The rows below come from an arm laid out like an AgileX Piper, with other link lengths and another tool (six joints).
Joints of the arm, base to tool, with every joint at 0 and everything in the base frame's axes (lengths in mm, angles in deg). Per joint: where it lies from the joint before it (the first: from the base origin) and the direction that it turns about. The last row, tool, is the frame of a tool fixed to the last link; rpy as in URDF.
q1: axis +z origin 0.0 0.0 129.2
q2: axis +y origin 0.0 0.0 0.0
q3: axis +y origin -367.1 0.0 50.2
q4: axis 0.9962 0 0.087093 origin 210.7 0.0 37.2
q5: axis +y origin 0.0 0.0 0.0
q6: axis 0.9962 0 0.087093 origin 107.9 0.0 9.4
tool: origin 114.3 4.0 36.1 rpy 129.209 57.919 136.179
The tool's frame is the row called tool.
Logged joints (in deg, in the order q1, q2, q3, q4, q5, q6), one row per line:
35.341, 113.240, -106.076, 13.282, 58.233, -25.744
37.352, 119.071, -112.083, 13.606, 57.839, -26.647
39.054, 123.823, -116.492, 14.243, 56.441, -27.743
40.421, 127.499, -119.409, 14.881, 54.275, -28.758
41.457, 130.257, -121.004, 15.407, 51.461, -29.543
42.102, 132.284, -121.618, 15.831, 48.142, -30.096
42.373, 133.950, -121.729, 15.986, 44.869, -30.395
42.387, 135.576, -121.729, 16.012, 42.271, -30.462
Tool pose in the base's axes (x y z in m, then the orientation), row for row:
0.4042, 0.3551, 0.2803, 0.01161, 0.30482, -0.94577, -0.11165
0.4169, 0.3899, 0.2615, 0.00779, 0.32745, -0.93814, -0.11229
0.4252, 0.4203, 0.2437, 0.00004, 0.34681, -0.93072, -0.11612
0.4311, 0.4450, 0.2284, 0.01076, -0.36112, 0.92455, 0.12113
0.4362, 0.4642, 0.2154, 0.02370, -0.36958, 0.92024, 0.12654
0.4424, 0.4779, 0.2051, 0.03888, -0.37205, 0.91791, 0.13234
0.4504, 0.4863, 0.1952, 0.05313, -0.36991, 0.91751, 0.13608
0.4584, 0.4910, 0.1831, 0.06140, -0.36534, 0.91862, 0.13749
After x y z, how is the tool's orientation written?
As a quaternion, w x y z.
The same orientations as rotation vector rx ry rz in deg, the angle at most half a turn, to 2 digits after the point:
54.47, -168.99, -19.95
58.65, -168.03, -20.11
62.42, -167.53, -20.90
-64.56, 165.29, 21.66
-65.54, 163.19, 22.44
-65.36, 161.25, 23.25
-64.42, 159.79, 23.70
-63.31, 159.18, 23.83

